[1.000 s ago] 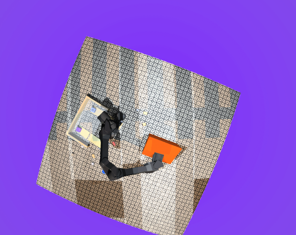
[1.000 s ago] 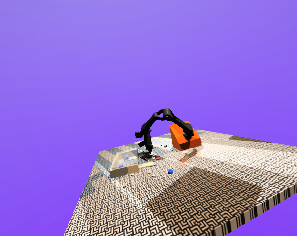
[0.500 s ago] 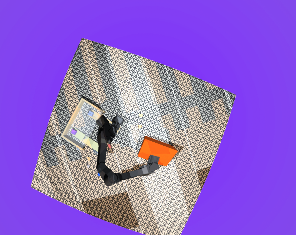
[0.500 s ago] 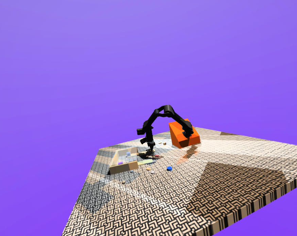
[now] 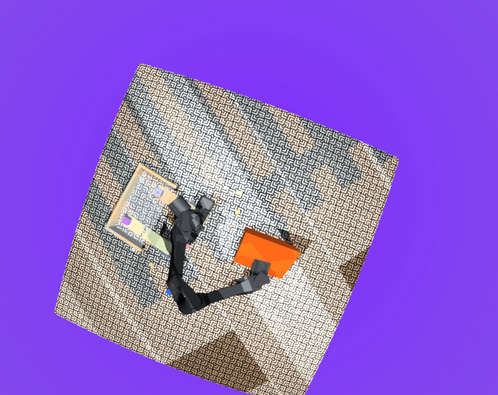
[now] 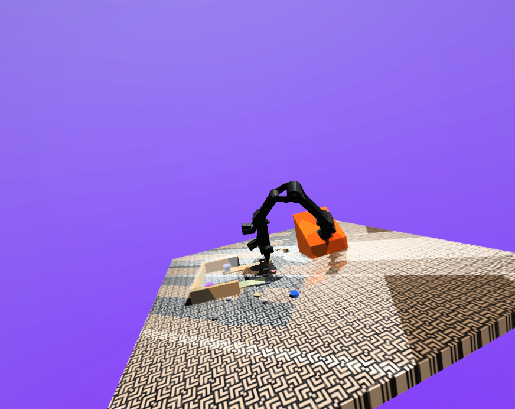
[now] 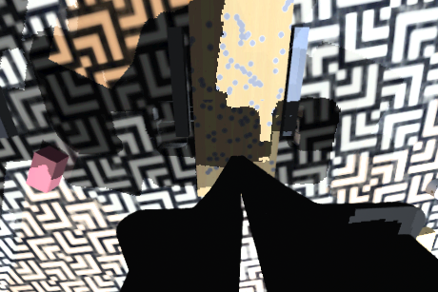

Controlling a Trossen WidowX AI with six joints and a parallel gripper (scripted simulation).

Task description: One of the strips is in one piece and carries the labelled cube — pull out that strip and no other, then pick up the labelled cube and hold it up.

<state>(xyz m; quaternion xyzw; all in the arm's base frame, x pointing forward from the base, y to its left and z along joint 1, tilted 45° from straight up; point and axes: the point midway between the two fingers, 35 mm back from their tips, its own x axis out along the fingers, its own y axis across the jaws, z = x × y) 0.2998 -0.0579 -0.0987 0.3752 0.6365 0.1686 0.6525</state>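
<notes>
Right now the dotted strip is 9 cm ahead of my gripper tip and 3 cm to the right of it. Round my gripper tip: pink block 3 cm ahead, 13 cm to the left; labelled cube 20 cm ahead, 5 cm to the right, 2 cm above; tan cube 15 cm behind, 6 cm to the right.
</notes>
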